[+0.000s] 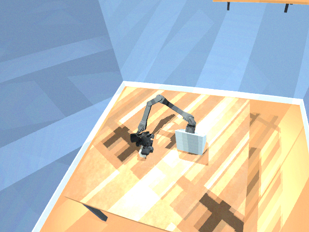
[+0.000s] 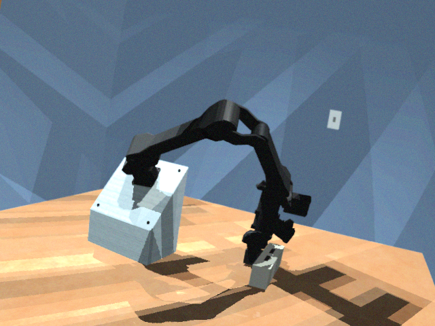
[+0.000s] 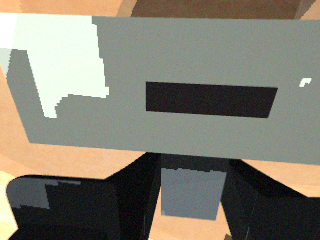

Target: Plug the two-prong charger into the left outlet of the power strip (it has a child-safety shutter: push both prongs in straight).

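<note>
Right now the two-prong charger is 20 mm ahead of my gripper tip and 10 mm above it.
</note>
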